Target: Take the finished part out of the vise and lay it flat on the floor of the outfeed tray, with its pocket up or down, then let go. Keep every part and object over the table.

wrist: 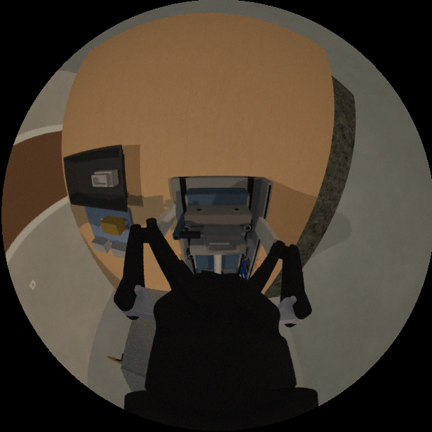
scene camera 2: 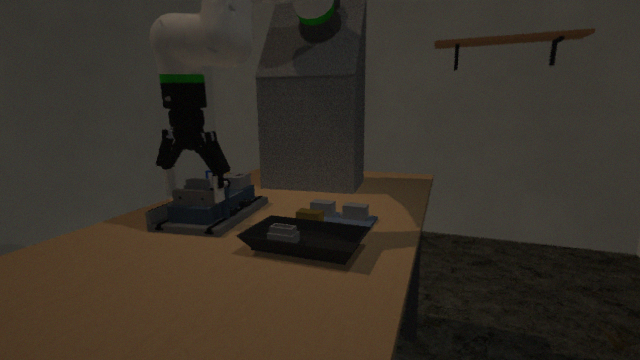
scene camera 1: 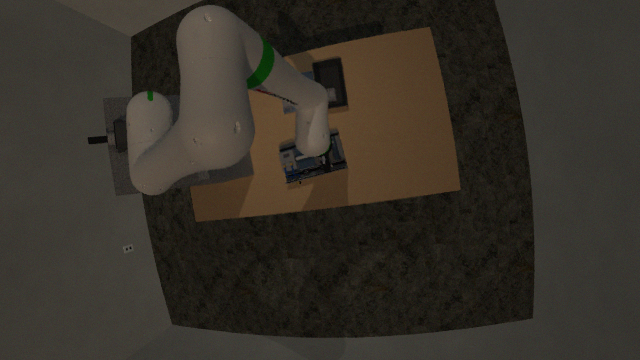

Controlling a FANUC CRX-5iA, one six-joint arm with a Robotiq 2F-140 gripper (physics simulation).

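Pixels of known places: gripper, fingertip midpoint: (scene camera 2: pixel 195 197); arm's base at its link origin: (scene camera 2: pixel 320 26).
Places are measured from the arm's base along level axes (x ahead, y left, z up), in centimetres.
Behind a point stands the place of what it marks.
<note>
The vise (scene camera 2: pixel 195 214) @(y -12.9, x 57.6, z -51.3 cm) (wrist: pixel 217 216) has blue blocks and grey jaws on a grey base. A grey surface (wrist: pixel 225 233) shows between its jaws in the wrist view; I cannot tell whether it is the finished part. My gripper (scene camera 2: pixel 194 185) @(y -15.1, x 54.2, z -48.2 cm) (wrist: pixel 216 217) is wide open and empty, pointing down, with one finger at each side of the vise jaws. The black outfeed tray (scene camera 1: pixel 342 70) @(y 20.5, x 67.3, z -51.8 cm) (scene camera 2: pixel 305 250) @(y 18.0, x 66.6, z -52.9 cm) (wrist: pixel 97 201) stands beside the vise. A light grey part (scene camera 1: pixel 331 94) @(y 10.4, x 59.9, z -52.5 cm) (scene camera 2: pixel 283 233) @(y 11.2, x 61.3, z -52.2 cm) (wrist: pixel 105 179) with a pocket lies in the tray, apart from my gripper.
A blue plate (scene camera 2: pixel 370 220) @(y 25.5, x 39.8, z -55.0 cm) (wrist: pixel 95 219) beside the tray bears a yellow block (scene camera 2: pixel 310 215) @(y 12.8, x 49.0, z -51.9 cm) (wrist: pixel 113 225) and two grey blocks (scene camera 2: pixel 355 210) @(y 21.8, x 40.7, z -52.4 cm) (wrist: pixel 101 244). A grey pedestal (scene camera 2: pixel 310 130) @(y 0.0, x 12.0, z -34.7 cm) stands behind. Blue fittings (scene camera 1: pixel 289 172) @(y -21.8, x 33.9, z -49.9 cm) (wrist: pixel 244 269) are on the vise. A shelf (scene camera 2: pixel 515 38) hangs on the wall.
</note>
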